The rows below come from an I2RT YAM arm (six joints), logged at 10 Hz.
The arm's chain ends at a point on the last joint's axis. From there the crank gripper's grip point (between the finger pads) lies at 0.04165 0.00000 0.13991 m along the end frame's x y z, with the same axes.
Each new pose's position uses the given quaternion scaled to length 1; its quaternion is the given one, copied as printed.
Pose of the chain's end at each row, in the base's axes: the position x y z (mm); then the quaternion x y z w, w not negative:
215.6 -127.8 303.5 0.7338 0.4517 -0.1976 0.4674
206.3 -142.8 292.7 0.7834 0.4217 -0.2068 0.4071
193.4 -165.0 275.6 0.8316 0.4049 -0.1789 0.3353
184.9 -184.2 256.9 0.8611 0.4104 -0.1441 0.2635
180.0 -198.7 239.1 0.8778 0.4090 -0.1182 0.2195
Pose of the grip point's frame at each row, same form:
255.5 -228.8 206.0 0.7338 0.4517 -0.1976 0.4674
232.3 -235.9 183.3 0.7834 0.4217 -0.2068 0.4071
215.1 -240.2 152.4 0.8316 0.4049 -0.1789 0.3353
206.3 -238.0 122.9 0.8611 0.4104 -0.1441 0.2635
202.6 -238.4 100.5 0.8778 0.4090 -0.1182 0.2195

